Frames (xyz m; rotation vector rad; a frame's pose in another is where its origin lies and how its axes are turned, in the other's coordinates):
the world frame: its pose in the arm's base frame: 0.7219 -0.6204 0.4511 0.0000 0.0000 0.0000
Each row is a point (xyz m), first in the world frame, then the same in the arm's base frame.
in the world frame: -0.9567 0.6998 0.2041
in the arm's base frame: -0.2348 0.0794 0.6552
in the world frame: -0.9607 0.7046 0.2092
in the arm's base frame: -0.2388 0.0842 0.6603
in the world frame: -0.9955 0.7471 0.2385
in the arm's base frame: -0.2736 0.1267 0.6896
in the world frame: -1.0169 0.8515 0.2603
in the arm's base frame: -0.2950 0.2311 0.7114
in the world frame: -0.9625 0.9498 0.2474
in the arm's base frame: -0.2406 0.3294 0.6985
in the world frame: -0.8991 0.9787 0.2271
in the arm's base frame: -0.1772 0.3583 0.6782
